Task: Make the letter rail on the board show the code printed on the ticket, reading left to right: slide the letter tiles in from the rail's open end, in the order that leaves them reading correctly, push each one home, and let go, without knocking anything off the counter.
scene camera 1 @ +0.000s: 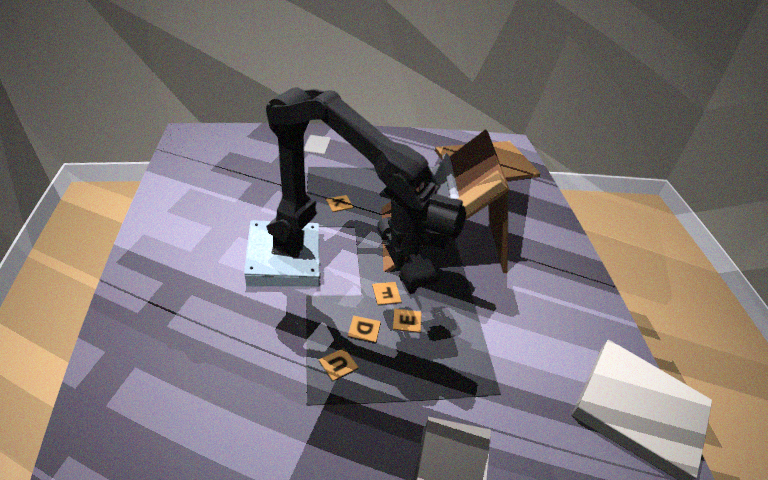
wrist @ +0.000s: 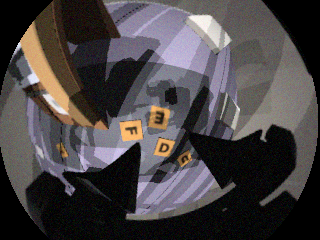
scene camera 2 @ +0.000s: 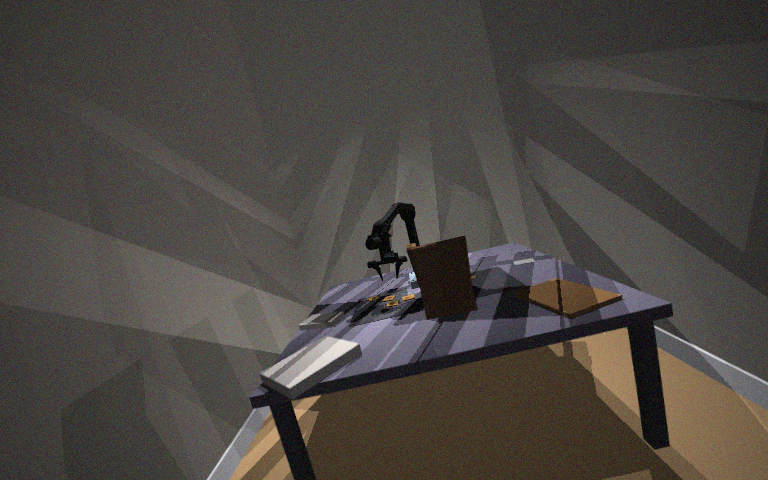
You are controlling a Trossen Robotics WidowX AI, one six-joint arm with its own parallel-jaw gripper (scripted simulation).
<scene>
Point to a dark grey mat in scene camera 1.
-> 449, 359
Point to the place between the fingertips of my gripper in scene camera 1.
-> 405, 281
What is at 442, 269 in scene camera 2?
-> A wooden board.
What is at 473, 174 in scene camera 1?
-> A wooden board.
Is my gripper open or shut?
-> Open.
</scene>
